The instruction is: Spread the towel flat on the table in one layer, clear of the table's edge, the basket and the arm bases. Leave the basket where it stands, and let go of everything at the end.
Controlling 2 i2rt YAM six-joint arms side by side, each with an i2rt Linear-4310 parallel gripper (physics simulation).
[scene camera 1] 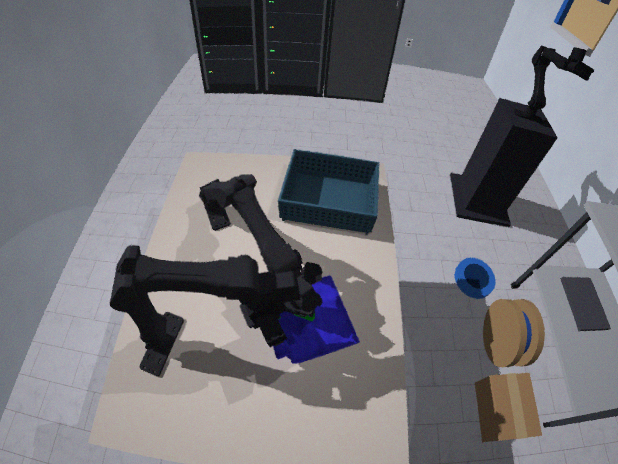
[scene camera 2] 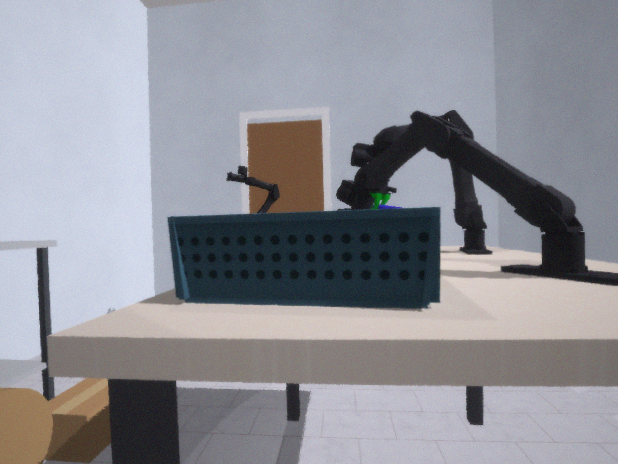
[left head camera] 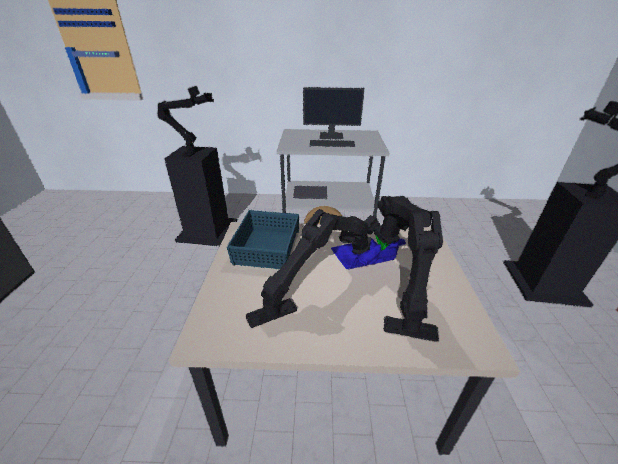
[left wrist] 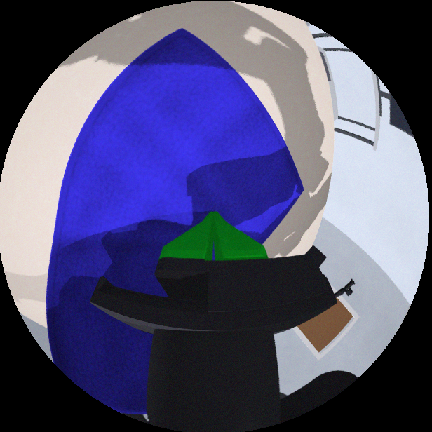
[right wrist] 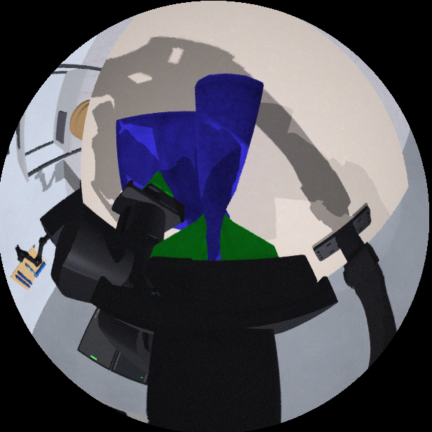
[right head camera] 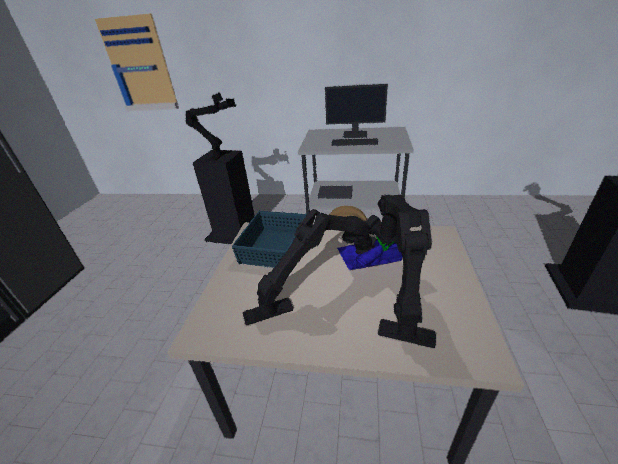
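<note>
The blue towel point(left head camera: 345, 256) point(right head camera: 351, 258) point(scene camera 1: 325, 327) point(left wrist: 140, 150) point(right wrist: 228, 100) lies on the table with wrinkles, and part of it rises to my right gripper. My right gripper point(right wrist: 213, 217) point(left head camera: 383, 245) point(scene camera 2: 381, 200) is shut on the towel, with a narrow strip of cloth running between its fingers. My left gripper point(left wrist: 213, 216) point(scene camera 1: 310, 317) is shut low over the towel, its tips together and at or near the cloth; no cloth shows pinched between them. The teal basket point(left head camera: 260, 240) point(right head camera: 267, 237) point(scene camera 1: 345, 195) point(scene camera 2: 305, 291) stands at the left of the head views, apart from the towel.
The table's point(left head camera: 300, 350) far edge lies beyond the towel. The left arm base point(left head camera: 272, 313) and right arm base point(left head camera: 411, 329) are on its near half. My two wrists are close together over the towel. A blue bin point(scene camera 1: 465, 290) and cardboard box point(scene camera 1: 500, 407) stand on the floor.
</note>
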